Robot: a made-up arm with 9 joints.
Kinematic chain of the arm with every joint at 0, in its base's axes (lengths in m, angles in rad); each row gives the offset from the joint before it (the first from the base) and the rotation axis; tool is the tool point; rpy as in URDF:
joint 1: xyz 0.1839 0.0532 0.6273 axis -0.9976 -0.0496 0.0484
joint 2: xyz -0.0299 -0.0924 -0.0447 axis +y
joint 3: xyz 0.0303 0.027 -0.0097 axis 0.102 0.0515 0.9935
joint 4: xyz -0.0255 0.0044 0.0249 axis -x
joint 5: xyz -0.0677 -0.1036 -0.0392 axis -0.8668 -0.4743 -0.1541
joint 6: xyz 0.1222 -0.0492 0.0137 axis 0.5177 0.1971 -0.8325
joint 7: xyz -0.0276 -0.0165 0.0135 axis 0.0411 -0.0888 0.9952
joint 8: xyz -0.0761 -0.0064 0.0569 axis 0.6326 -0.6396 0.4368
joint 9: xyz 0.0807 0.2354 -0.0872 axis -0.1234 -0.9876 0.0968
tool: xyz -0.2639 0.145 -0.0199 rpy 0 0 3.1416
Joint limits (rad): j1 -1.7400..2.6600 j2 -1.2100..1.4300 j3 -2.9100..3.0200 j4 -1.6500..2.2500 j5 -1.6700..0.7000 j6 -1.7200..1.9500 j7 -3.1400..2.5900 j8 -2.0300..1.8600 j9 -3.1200..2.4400
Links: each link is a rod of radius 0.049 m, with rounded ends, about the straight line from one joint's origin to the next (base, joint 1, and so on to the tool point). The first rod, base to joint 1, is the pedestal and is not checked.
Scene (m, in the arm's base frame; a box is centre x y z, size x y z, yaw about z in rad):
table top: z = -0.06
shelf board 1: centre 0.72 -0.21 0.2 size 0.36 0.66 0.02 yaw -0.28
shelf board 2: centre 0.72 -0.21 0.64 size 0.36 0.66 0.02 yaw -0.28
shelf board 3: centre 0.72 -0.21 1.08 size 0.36 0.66 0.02 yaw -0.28
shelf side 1: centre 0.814 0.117 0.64 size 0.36 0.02 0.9 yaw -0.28
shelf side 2: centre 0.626 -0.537 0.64 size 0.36 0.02 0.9 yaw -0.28
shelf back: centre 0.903 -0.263 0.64 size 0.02 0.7 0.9 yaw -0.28
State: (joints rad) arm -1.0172 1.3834 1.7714 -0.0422 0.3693 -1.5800 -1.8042 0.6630 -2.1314
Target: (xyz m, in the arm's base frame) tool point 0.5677 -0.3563 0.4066
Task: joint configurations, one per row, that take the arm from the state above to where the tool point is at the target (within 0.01 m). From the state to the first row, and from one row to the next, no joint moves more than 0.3 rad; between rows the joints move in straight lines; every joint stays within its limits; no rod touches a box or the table.
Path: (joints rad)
1: -1.1538 1.1421 1.4991 -0.1958 0.4354 -1.5688 -2.0092 0.6265 -2.1526
2: -1.2905 0.9008 1.2268 -0.3495 0.5016 -1.5576 -2.2142 0.5900 -2.1738
3: -1.4271 0.6596 0.9544 -0.5031 0.5677 -1.5464 -2.4192 0.5534 -2.1950
4: -1.5637 0.4183 0.6821 -0.6567 0.6339 -1.5351 -2.6242 0.5169 -2.2162
5: -1.7004 0.1770 0.4098 -0.8103 0.7000 -1.5239 -2.8291 0.4804 -2.2374
6: -1.4454 0.3174 0.4731 -0.7153 0.7000 -1.3658 -2.8521 0.4142 -2.3100
7: -1.1905 0.4578 0.5364 -0.6203 0.7000 -1.2078 -2.8751 0.3481 -2.3825
8: -0.9356 0.5982 0.5997 -0.5253 0.7000 -1.0497 -2.8981 0.2819 -2.4551
9: -0.6806 0.7387 0.6630 -0.4303 0.7000 -0.8916 -2.9211 0.2158 -2.5277
10: -0.4257 0.8791 0.7263 -0.3353 0.7000 -0.7335 -2.9441 0.1496 -2.6002

